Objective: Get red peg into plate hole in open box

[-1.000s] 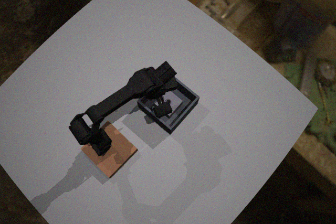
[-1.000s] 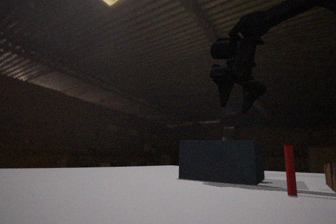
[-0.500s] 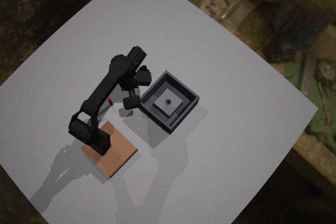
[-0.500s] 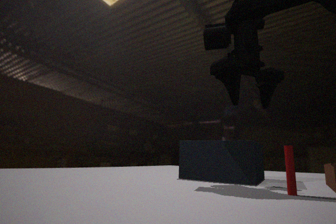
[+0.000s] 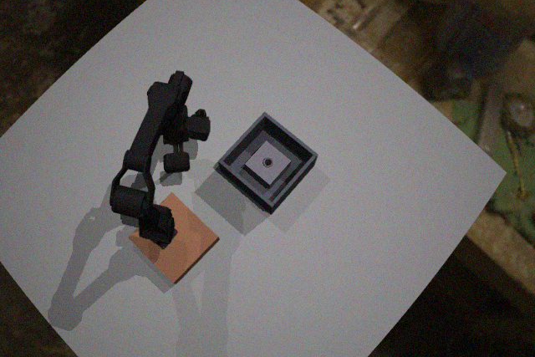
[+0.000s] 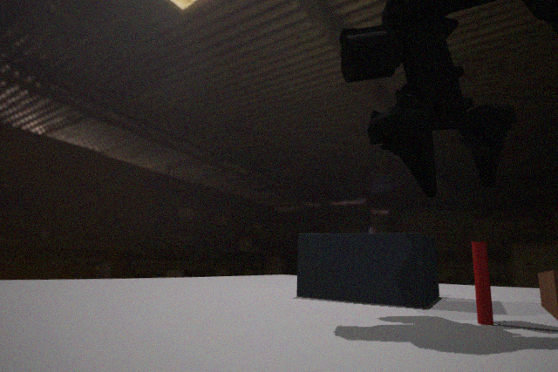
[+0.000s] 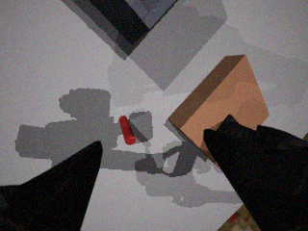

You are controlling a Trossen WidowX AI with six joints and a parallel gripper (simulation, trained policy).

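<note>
The red peg lies 100 mm below my gripper tip, 30 mm to the left of it and 10 mm behind it. The rest, counted from my gripper tip: light grey plate: 180 mm to the right, 140 mm ahead, 90 mm below; then dark grey box: 180 mm to the right, 140 mm ahead, 110 mm below.
</note>
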